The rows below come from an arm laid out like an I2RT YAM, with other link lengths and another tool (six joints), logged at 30 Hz.
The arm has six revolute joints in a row. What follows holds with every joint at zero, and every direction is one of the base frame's. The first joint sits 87.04 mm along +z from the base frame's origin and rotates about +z. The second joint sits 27.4 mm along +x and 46.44 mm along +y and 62.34 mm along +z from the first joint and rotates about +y. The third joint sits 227.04 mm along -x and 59.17 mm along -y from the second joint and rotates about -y. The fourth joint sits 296.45 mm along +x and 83.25 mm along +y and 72.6 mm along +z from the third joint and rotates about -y. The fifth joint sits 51.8 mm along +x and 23.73 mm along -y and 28.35 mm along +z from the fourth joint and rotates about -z. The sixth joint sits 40.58 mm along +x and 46.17 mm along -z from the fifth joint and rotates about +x. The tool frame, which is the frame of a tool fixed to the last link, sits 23 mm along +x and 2 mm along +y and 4 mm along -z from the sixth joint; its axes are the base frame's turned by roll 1.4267, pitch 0.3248 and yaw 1.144 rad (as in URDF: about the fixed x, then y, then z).
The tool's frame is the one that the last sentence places.
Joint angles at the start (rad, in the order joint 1, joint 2, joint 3, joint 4, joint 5, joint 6):
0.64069, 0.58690, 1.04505, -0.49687, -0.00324, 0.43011
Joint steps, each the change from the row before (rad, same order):
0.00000, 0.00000, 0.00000, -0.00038, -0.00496, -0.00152
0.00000, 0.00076, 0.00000, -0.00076, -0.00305, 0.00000
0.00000, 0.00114, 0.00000, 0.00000, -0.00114, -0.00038
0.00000, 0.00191, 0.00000, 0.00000, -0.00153, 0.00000
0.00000, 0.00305, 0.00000, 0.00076, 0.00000, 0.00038
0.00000, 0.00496, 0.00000, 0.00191, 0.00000, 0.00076
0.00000, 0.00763, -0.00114, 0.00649, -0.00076, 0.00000
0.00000, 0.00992, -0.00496, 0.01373, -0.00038, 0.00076
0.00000, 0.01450, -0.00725, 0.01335, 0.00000, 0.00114
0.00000, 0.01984, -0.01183, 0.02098, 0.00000, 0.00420
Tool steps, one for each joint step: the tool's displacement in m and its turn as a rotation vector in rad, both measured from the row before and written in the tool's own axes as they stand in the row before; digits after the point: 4 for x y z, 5 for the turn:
0.0003, -0.0001, -0.0001, 0.00010, 0.00492, -0.00169
0.0002, -0.0002, 0.0001, 0.00161, 0.00293, -0.00067
0.0002, -0.0002, 0.0003, 0.00098, 0.00105, -0.00082
0.0003, -0.0003, 0.0005, 0.00187, 0.00138, -0.00077
0.0003, -0.0004, 0.0009, 0.00226, -0.00017, -0.00052
0.0006, -0.0005, 0.0014, 0.00311, -0.00023, -0.00045
0.0010, -0.0008, 0.0025, 0.00216, 0.00059, -0.00088
0.0015, -0.0016, 0.0039, 0.00139, 0.00029, 0.00025
0.0020, -0.0032, 0.0056, 0.00820, -0.00064, -0.00212
0.0028, -0.0049, 0.0079, 0.01151, -0.00084, -0.00017

